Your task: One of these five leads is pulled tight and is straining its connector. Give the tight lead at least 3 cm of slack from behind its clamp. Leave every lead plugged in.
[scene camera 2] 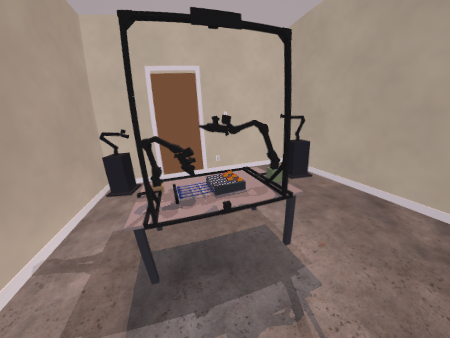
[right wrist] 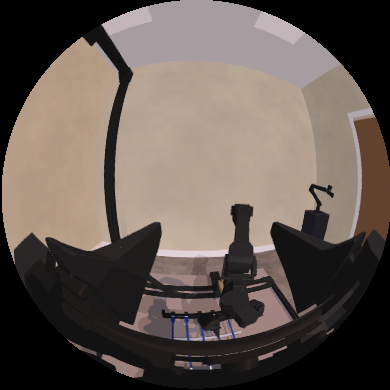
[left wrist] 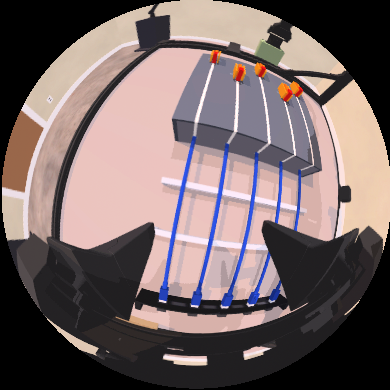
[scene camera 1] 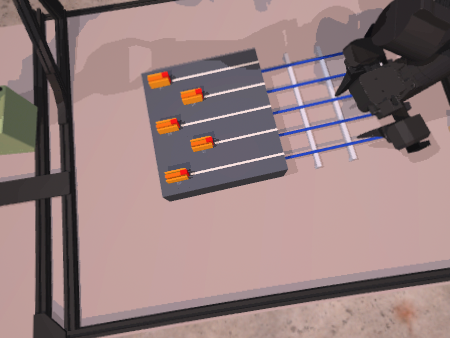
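Seen in the pictures: left gripper, fingertip midpoint: (scene camera 2: 192, 175) (right wrist: 230, 332) (left wrist: 209, 227) (scene camera 1: 347, 116); right gripper, fingertip midpoint: (scene camera 2: 199, 126) (right wrist: 219, 229); left arm's base, origin of the base link: (scene camera 2: 157, 185); right arm's base, origin of the base link: (scene camera 2: 274, 167) (left wrist: 272, 44).
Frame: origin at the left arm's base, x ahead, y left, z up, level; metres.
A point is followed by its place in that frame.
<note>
Several blue leads (scene camera 1: 272, 68) @(x 0.389, y -0.259, z -0.025 m) (left wrist: 178, 210) @(x 0.307, y -0.052, z -0.026 m) (right wrist: 187, 327) @(x 0.217, y -0.207, z -0.027 m) run side by side from the dark grey block (scene camera 1: 175, 155) @(x 0.633, y -0.091, z 0.014 m) (scene camera 2: 230, 188) (left wrist: 217, 105) @(x 0.461, y -0.073, z 0.014 m) to blue plugs (left wrist: 163, 294) @(x 0.170, y -0.054, z -0.022 m) seated in a black strip (left wrist: 144, 298) @(x 0.149, y -0.025, z -0.022 m). White lines cross the block top to orange clamps with red parts (scene camera 1: 176, 175) @(x 0.634, y -0.044, z 0.037 m) (left wrist: 239, 73) @(x 0.554, y -0.099, z 0.033 m). I cannot tell which lead is tight. My left gripper (scene camera 1: 349, 115) @(x 0.300, y -0.082, z 0.062 m) (scene camera 2: 193, 173) @(x 0.300, y -0.082, z 0.062 m) (left wrist: 209, 227) @(x 0.300, y -0.082, z 0.062 m) is open and empty, above the leads near the strip; its arm hides the plug ends in scene camera 1. My right gripper (scene camera 2: 201, 127) @(x 0.374, y -0.178, z 0.455 m) (right wrist: 219, 229) @(x 0.374, y -0.178, z 0.455 m) is open and empty, raised high above the table.
Two white rods (scene camera 1: 305, 119) @(x 0.347, y -0.126, z -0.031 m) (scene camera 1: 345, 132) @(x 0.272, y -0.079, z -0.031 m) (left wrist: 227, 244) @(x 0.271, y -0.132, z -0.031 m) lie crosswise under the leads, between block and strip. The table has a black frame edge (scene camera 1: 250, 303) @(x 0.546, y 0.215, z -0.032 m). A green block (scene camera 1: 17, 122) @(x 0.935, y -0.223, z 0.026 m) (left wrist: 270, 52) @(x 0.934, y -0.237, z 0.023 m) sits beyond the grey block, at the right arm's base.
</note>
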